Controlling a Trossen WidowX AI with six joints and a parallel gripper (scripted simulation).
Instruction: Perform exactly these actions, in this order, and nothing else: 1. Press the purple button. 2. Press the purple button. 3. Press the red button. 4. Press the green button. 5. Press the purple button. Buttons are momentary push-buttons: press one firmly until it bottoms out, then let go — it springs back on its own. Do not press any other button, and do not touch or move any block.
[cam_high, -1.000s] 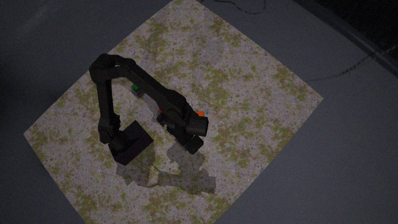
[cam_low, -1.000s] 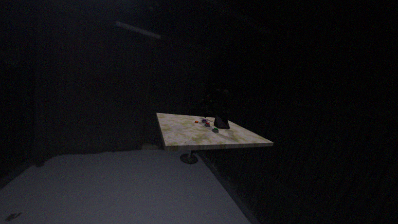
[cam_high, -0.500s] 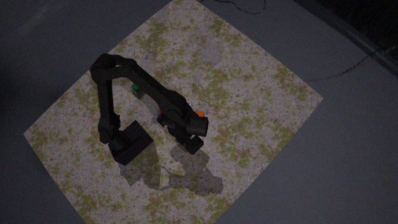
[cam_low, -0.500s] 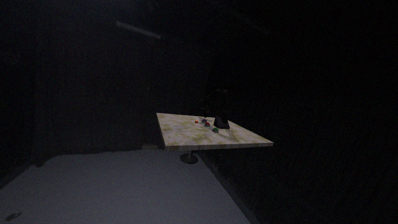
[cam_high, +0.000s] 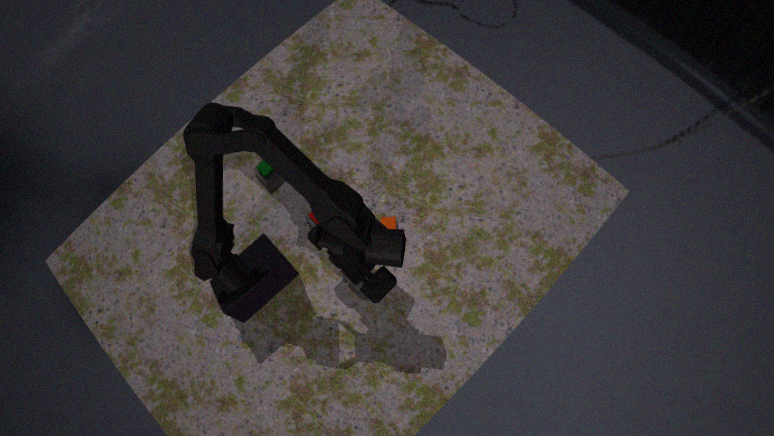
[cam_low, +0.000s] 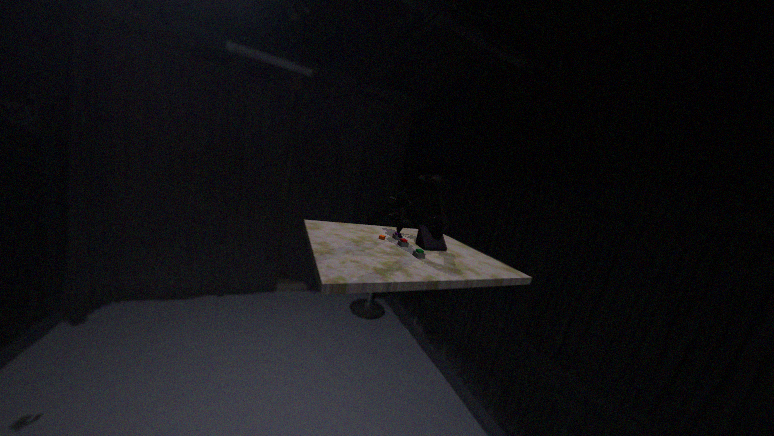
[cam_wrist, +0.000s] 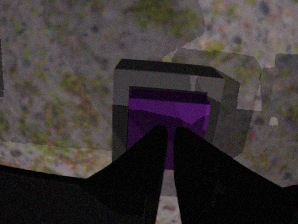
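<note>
Now: gripper tip 1 cm above the purple button. From my gripper tip the other things lie so: orange block (12 cm ahead, 3 cm below, 2 cm to the left); then green button (31 cm to the left, 3 cm ahead, 1 cm below); then red button (14 cm to the left, 3 cm ahead, 1 cm below).
</note>
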